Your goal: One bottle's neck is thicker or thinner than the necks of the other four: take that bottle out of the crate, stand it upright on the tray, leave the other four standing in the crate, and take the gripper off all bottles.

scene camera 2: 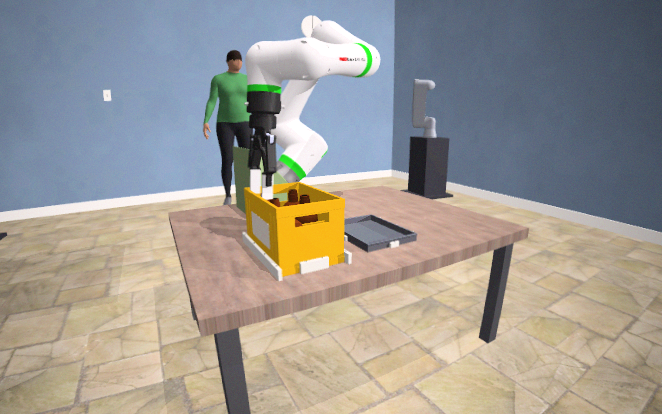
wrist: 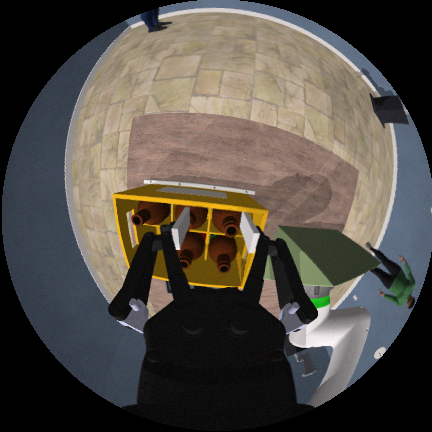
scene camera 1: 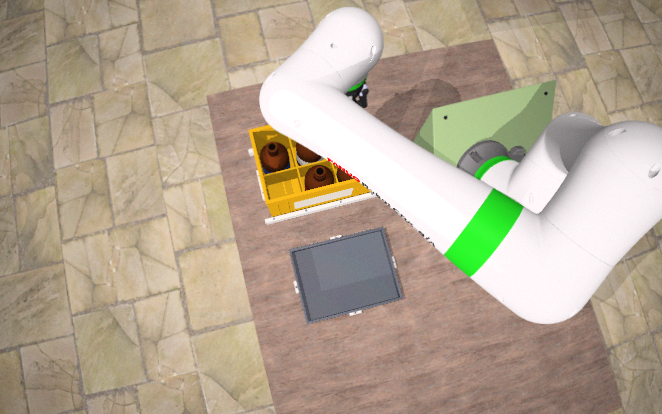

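Where they show: gripper, fingertip midpoint: [scene camera 2: 260, 196] [wrist: 215, 216]; arm's base, origin of the base link: [scene camera 2: 279, 181] [wrist: 312, 277] [scene camera 1: 481, 167].
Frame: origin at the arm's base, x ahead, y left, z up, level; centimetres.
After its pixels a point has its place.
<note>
The yellow crate [scene camera 1: 280, 209] @[y 3.6, x 51.2, z -4.6 cm] [scene camera 2: 310, 245] @[y -5.9, x 55.0, z -6.3 cm] [wrist: 242, 201] @[y -17.5, x 32.5, z 0.2 cm] holds five upright brown bottles. In the wrist view they are a far-left bottle [wrist: 152, 212] @[y -10.7, x 49.6, z -0.4 cm], a far-middle bottle [wrist: 198, 217] @[y -12.0, x 39.8, z -0.6 cm], a far-right bottle [wrist: 225, 218] @[y -13.6, x 34.7, z 0.6 cm], a near-middle bottle [wrist: 192, 247] @[y -4.5, x 39.7, z -0.7 cm] and a near-right bottle [wrist: 222, 248] @[y -5.8, x 33.1, z -0.8 cm]. The far-right neck looks somewhat thicker. The near-left compartment is empty. My gripper [scene camera 2: 261, 185] @[y -14.4, x 36.9, z 3.2 cm] [wrist: 215, 216] @[y -14.4, x 36.9, z 3.2 cm] is partly open over the crate, white pads apart, with the far-right neck between them, nearer the right pad; no contact shows. The arm hides the gripper's tips in scene camera 1. The grey tray [scene camera 1: 350, 292] @[y 25.7, x 36.2, z -12.5 cm] [scene camera 2: 380, 232] @[y 24.7, x 37.8, z -12.5 cm] holds no bottle.
White strips [scene camera 1: 320, 209] @[y 3.4, x 41.0, z -10.9 cm] [scene camera 2: 315, 265] @[y -5.1, x 56.1, z -11.5 cm] stand around the crate's foot on the wooden table [scene camera 1: 450, 350] @[y 44.3, x 12.4, z -13.1 cm] [scene camera 2: 450, 215] @[y 62.4, x 30.1, z -13.0 cm]. A green mount [scene camera 1: 492, 115] @[y -9.4, x -0.9, z 10.0 cm] [wrist: 325, 250] @[y -12.0, x 6.7, z 2.6 cm] stands by the arm's base. The arm stretches over part of the crate. A person [scene camera 2: 232, 97] stands behind the table.
</note>
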